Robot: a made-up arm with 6 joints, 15 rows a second.
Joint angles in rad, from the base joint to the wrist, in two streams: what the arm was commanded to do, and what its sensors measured. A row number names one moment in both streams.
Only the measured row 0 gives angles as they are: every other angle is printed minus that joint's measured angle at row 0.
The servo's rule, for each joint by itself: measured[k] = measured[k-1] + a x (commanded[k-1-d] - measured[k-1]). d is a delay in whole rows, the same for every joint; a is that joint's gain. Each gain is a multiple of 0.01, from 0.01 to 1. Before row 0 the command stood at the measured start. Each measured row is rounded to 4 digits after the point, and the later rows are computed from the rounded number. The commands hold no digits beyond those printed.
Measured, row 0:
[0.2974 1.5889 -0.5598 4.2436 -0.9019 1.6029]
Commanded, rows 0 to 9:
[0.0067 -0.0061 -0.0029 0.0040 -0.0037 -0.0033]
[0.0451 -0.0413 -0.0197 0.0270 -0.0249 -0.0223]
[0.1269 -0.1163 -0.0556 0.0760 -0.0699 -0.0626]
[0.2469 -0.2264 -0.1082 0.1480 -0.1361 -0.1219]
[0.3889 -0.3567 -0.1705 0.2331 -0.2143 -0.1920]
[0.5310 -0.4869 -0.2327 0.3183 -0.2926 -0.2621]
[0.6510 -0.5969 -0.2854 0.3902 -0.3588 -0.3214]
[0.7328 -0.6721 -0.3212 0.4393 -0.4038 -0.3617]
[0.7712 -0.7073 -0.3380 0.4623 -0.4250 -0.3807]
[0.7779 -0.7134 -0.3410 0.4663 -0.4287 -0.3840]
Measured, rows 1 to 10:
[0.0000 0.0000 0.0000 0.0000 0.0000 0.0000]
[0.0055 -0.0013 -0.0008 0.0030 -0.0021 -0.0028]
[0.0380 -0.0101 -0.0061 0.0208 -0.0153 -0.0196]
[0.1109 -0.0335 -0.0200 0.0616 -0.0470 -0.0566]
[0.2224 -0.0759 -0.0447 0.1255 -0.0987 -0.1128]
[0.3589 -0.1377 -0.0799 0.2051 -0.1657 -0.1809]
[0.5000 -0.2145 -0.1227 0.2889 -0.2393 -0.2507]
[0.6238 -0.2986 -0.1683 0.3639 -0.3086 -0.3115]
[0.7132 -0.3808 -0.2111 0.4197 -0.3638 -0.3547]
[0.7608 -0.4526 -0.2466 0.4512 -0.3993 -0.3771]
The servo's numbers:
d 1
a 0.82 0.22 0.28 0.74 0.58 0.86

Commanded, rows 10 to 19:
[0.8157 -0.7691 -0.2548 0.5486 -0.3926 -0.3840]
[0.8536 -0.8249 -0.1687 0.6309 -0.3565 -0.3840]
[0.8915 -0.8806 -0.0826 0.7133 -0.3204 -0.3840]
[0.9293 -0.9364 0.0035 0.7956 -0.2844 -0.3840]
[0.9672 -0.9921 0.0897 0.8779 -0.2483 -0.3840]
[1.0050 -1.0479 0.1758 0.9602 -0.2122 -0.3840]
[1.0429 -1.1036 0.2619 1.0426 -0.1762 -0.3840]
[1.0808 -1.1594 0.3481 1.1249 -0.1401 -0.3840]
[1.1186 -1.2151 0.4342 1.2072 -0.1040 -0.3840]
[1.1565 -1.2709 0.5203 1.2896 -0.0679 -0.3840]
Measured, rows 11 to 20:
[0.7748 -0.5100 -0.2730 0.4624 -0.4164 -0.3830]
[0.8083 -0.5670 -0.2679 0.5262 -0.4026 -0.3839]
[0.8454 -0.6237 -0.2401 0.6037 -0.3759 -0.3840]
[0.8832 -0.6802 -0.1960 0.6848 -0.3437 -0.3840]
[0.9210 -0.7366 -0.1401 0.7668 -0.3093 -0.3840]
[0.9589 -0.7928 -0.0758 0.8490 -0.2739 -0.3840]
[0.9967 -0.8489 -0.0054 0.9313 -0.2381 -0.3840]
[1.0346 -0.9049 0.0694 1.0137 -0.2022 -0.3840]
[1.0725 -0.9609 0.1474 1.0960 -0.1662 -0.3840]
[1.1103 -1.0168 0.2277 1.1783 -0.1301 -0.3840]

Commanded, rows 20 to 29:
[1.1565 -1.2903 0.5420 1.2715 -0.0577 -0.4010]
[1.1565 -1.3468 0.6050 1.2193 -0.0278 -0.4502]
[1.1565 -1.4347 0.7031 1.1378 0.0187 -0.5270]
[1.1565 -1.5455 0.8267 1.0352 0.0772 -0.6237]
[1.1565 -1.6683 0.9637 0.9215 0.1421 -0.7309]
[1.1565 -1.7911 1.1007 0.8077 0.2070 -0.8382]
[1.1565 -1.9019 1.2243 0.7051 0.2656 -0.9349]
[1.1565 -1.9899 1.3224 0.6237 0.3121 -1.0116]
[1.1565 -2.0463 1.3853 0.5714 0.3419 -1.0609]
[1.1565 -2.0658 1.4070 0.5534 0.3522 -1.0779]
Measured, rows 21 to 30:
[1.1482 -1.0727 0.3096 1.2607 -0.0940 -0.3840]
[1.1550 -1.1206 0.3747 1.2687 -0.0729 -0.3986]
[1.1562 -1.1704 0.4392 1.2321 -0.0467 -0.4430]
[1.1564 -1.2285 0.5131 1.1623 -0.0088 -0.5152]
[1.1565 -1.2982 0.6009 1.0682 0.0411 -0.6085]
[1.1565 -1.3796 0.7025 0.9596 0.0997 -0.7138]
[1.1565 -1.4701 0.8140 0.8472 0.1619 -0.8208]
[1.1565 -1.5651 0.9289 0.7420 0.2220 -0.9189]
[1.1565 -1.6586 1.0391 0.6545 0.2743 -0.9986]
[1.1565 -1.7439 1.1360 0.5930 0.3135 -1.0522]

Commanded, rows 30 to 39:
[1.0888 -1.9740 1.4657 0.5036 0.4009 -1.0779]
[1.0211 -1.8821 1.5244 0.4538 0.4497 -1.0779]
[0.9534 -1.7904 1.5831 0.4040 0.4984 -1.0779]
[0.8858 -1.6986 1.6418 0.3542 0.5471 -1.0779]
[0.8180 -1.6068 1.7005 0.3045 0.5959 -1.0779]
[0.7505 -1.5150 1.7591 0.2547 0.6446 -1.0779]
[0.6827 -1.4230 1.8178 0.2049 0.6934 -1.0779]
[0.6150 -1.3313 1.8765 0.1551 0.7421 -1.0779]
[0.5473 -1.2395 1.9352 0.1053 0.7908 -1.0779]
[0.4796 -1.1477 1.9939 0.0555 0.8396 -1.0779]
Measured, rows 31 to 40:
[1.1565 -1.8147 1.2119 0.5637 0.3359 -1.0743]
[1.1010 -1.8497 1.2830 0.5192 0.3736 -1.0774]
[1.0355 -1.8568 1.3506 0.4708 0.4177 -1.0778]
[0.9682 -1.8422 1.4157 0.4214 0.4645 -1.0779]
[0.9006 -1.8106 1.4790 0.3717 0.5124 -1.0779]
[0.8329 -1.7658 1.5410 0.3220 0.5608 -1.0779]
[0.7653 -1.7106 1.6021 0.2722 0.6094 -1.0779]
[0.6976 -1.6473 1.6625 0.2224 0.6581 -1.0779]
[0.6299 -1.5778 1.7224 0.1726 0.7068 -1.0779]
[0.5622 -1.5034 1.7820 0.1228 0.7555 -1.0779]

